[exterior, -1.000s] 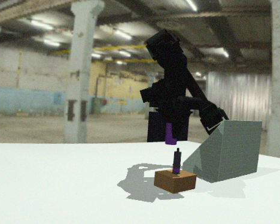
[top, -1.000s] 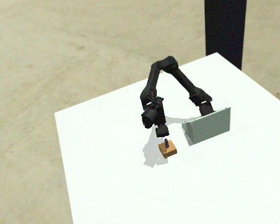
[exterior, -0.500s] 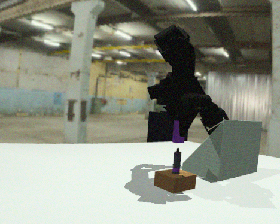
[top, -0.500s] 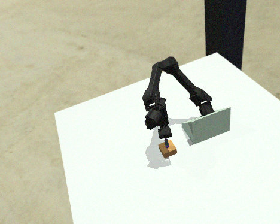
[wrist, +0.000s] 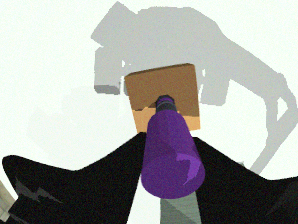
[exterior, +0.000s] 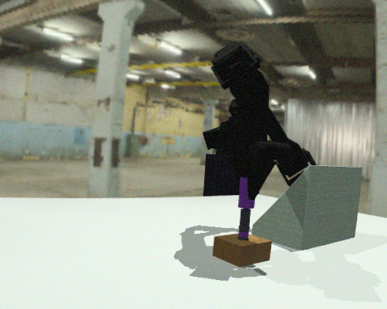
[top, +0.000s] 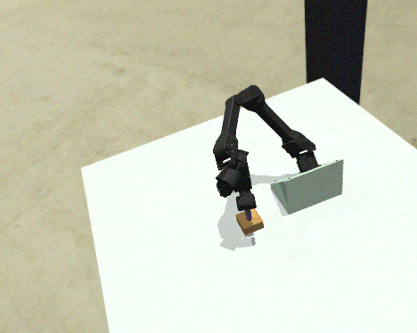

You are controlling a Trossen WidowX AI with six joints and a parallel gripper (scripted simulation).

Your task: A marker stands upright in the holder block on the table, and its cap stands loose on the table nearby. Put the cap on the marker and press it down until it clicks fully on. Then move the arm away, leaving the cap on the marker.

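The brown holder block is 9 cm below my gripper tip. The rest, counted from my gripper tip: marker cap (1 cm above).
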